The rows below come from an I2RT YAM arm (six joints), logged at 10 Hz.
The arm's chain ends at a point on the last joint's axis. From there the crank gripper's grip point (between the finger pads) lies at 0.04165 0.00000 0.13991 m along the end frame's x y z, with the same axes.
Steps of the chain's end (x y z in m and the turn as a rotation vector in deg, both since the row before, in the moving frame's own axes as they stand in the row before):
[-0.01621, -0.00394, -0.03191, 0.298, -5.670, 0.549]
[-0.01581, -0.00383, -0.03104, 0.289, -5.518, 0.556]
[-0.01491, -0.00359, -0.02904, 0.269, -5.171, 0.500]
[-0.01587, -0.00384, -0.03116, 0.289, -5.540, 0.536]
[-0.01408, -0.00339, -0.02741, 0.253, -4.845, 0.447]
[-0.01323, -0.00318, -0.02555, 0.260, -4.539, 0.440]
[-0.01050, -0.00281, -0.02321, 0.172, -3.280, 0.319]
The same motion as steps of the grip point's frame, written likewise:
[-0.03023, -0.00435, -0.02848, 0.298, -5.670, 0.549]
[-0.02945, -0.00421, -0.02768, 0.289, -5.518, 0.556]
[-0.02769, -0.00395, -0.02586, 0.269, -5.171, 0.500]
[-0.02957, -0.00423, -0.02779, 0.289, -5.540, 0.536]
[-0.02604, -0.00374, -0.02439, 0.253, -4.845, 0.447]
[-0.02443, -0.00354, -0.02269, 0.260, -4.539, 0.440]
[-0.01857, -0.00302, -0.02106, 0.172, -3.280, 0.319]

